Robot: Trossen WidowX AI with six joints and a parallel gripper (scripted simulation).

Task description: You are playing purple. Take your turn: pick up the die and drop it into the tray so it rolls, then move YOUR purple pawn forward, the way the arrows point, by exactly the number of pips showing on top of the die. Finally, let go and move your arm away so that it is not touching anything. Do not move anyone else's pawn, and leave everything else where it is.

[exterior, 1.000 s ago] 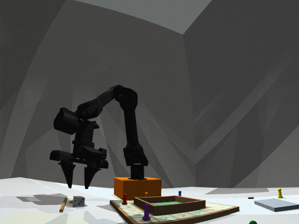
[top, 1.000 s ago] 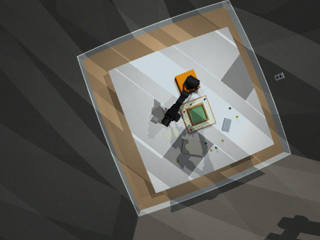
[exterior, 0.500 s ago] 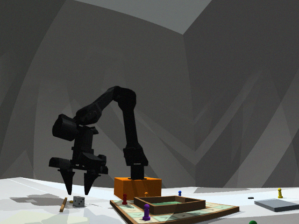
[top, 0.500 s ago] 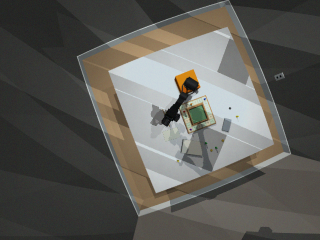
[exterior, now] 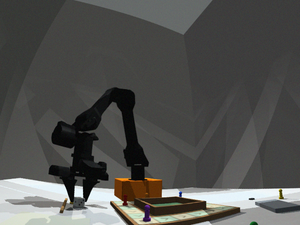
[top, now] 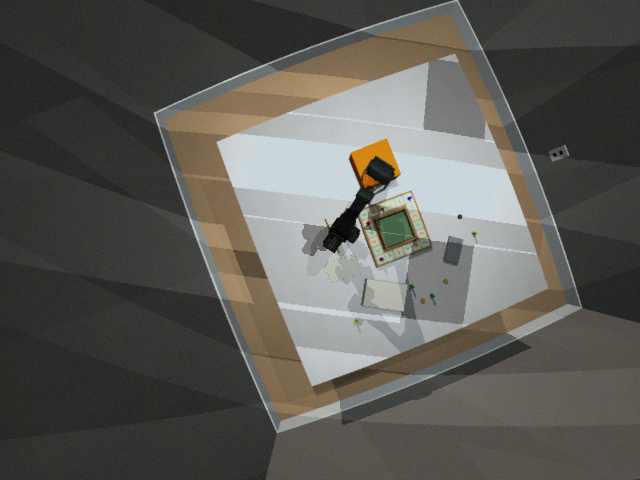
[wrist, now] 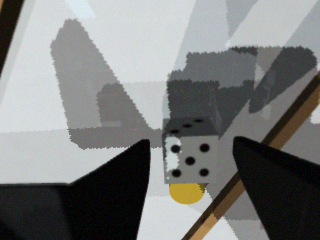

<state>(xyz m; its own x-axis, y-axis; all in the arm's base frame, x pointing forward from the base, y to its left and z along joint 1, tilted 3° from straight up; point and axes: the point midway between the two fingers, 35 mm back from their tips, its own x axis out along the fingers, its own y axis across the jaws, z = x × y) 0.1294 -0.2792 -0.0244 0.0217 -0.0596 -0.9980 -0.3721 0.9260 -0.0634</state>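
Now: gripper tip 4 cm to the left of the wooden stick and 1 cm above it. Also, from my gripper tip: grey die right at my gripper tip; red pawn 13 cm to the left, 5 cm ahead, 2 cm above; orange pawn 23 cm to the left, 2 cm ahead, 2 cm above.
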